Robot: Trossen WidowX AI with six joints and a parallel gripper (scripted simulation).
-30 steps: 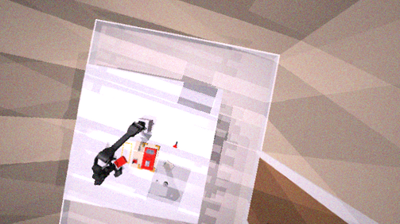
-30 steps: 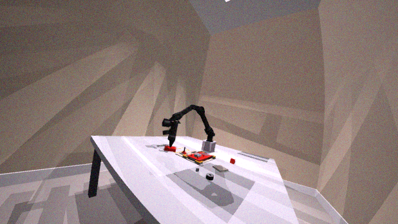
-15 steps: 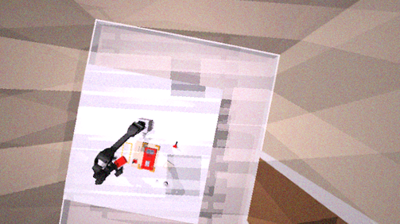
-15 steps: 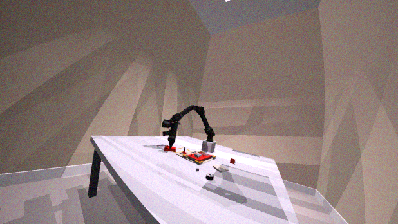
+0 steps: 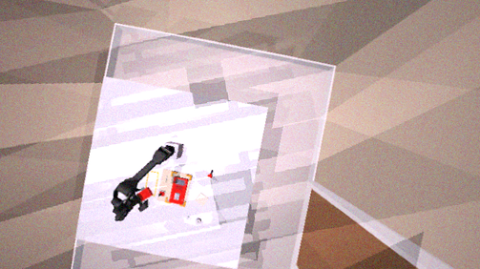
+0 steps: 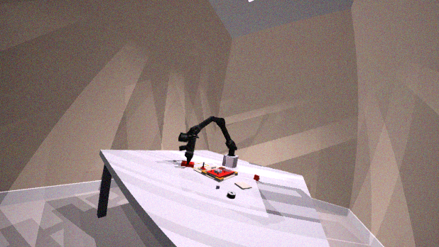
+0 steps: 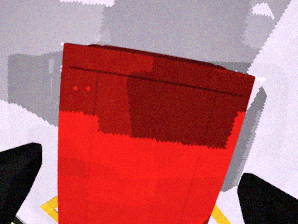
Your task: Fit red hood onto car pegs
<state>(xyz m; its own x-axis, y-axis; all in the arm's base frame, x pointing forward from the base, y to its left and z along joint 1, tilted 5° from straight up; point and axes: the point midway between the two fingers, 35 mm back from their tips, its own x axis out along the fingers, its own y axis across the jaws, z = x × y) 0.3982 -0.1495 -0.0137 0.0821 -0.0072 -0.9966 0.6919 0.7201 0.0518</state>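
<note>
Right now the red hood is right at my gripper tip. Also, from my gripper tip: jig 220 mm to the left, 90 mm behind, 10 mm below; grey bit 370 mm to the left, 100 mm ahead, 10 mm below; engine block 260 mm to the left, 50 mm behind.
</note>
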